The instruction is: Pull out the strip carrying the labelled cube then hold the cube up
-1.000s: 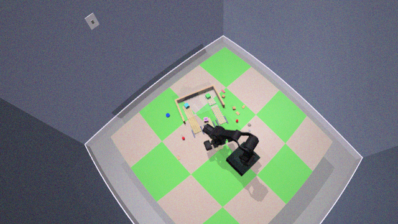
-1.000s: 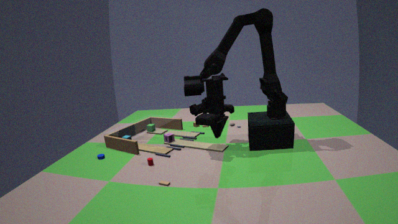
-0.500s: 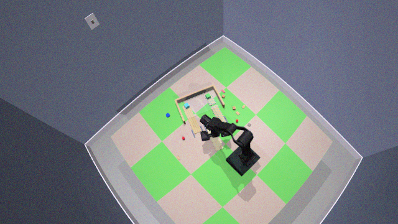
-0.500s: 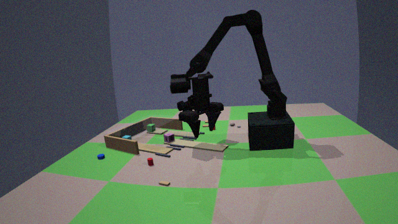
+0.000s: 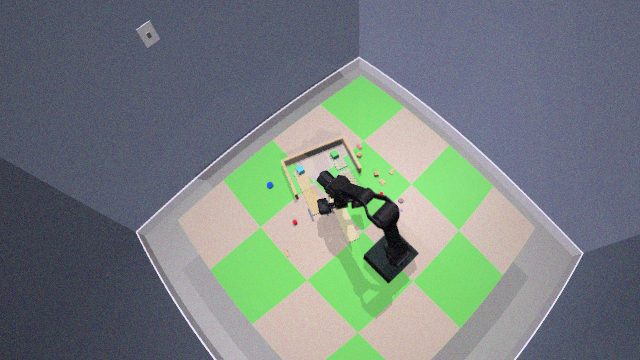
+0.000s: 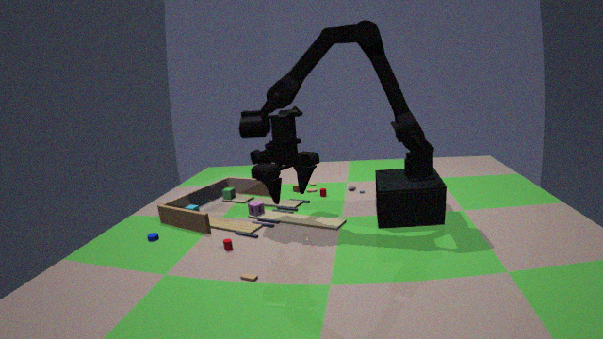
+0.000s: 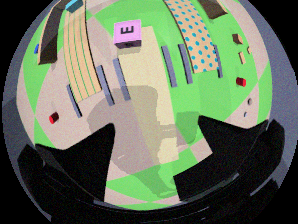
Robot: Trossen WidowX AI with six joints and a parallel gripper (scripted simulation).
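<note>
Now: gripper tip 10 mm past the strip and 50 mm above it. Round my gripper tip: blue cylinder 350 mm ahead, 80 mm to the left, 50 mm below; purple labelled cube 90 mm ahead, 50 mm to the right, 40 mm below.
</note>
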